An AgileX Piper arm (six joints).
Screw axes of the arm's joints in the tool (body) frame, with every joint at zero. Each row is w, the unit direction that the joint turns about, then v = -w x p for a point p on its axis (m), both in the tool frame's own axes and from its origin. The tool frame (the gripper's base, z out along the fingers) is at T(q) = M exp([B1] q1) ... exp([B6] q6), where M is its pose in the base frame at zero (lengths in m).
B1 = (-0.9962, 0, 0.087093, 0, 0.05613, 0)
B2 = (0, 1, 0, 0.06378, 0, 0.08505)
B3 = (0, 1, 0, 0.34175, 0, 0.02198)
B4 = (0, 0, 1, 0, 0, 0)
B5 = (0, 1, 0, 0.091, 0, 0)
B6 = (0, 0, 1, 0, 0, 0)
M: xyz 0.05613 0 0.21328 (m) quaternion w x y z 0.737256 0 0.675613 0
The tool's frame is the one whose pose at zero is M.
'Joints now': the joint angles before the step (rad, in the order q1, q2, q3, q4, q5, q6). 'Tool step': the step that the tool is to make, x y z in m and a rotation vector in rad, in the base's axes. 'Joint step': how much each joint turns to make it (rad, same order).
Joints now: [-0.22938, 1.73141, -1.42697, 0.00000, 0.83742, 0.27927]
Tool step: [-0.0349, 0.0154, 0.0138, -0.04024, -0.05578, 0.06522]
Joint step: [0.02075, -0.15290, 0.14769, -0.00003, -0.05799, -0.05208]
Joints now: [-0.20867, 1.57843, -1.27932, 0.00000, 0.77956, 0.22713]
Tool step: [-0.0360, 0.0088, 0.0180, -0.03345, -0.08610, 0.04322]
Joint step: [-0.00020, -0.15771, 0.11675, 0.01999, -0.04982, -0.05881]
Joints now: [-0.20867, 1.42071, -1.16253, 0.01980, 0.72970, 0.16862]
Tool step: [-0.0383, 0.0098, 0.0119, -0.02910, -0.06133, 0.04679]
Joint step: [-0.00002, -0.15771, 0.10907, 0.02820, -0.01590, -0.06745]
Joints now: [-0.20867, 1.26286, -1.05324, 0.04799, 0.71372, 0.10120]
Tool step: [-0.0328, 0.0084, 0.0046, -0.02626, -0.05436, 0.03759]
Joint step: [0.00004, -0.13626, 0.09575, 0.02514, -0.01592, -0.05691]
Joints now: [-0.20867, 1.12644, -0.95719, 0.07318, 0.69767, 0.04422]
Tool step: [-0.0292, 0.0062, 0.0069, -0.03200, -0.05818, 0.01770]
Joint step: [0.00019, -0.12479, 0.06266, -0.00037, -0.00021, -0.02578]
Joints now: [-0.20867, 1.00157, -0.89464, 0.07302, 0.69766, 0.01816]
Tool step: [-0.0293, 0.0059, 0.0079, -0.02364, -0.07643, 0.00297]
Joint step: [-0.00096, -0.12895, 0.04972, -0.00229, -0.00016, -0.00637]
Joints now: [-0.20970, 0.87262, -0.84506, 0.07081, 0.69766, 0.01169]
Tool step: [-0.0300, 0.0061, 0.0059, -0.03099, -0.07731, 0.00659]
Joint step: [-0.00078, -0.13244, 0.04353, -0.00350, 0.00742, -0.01288]
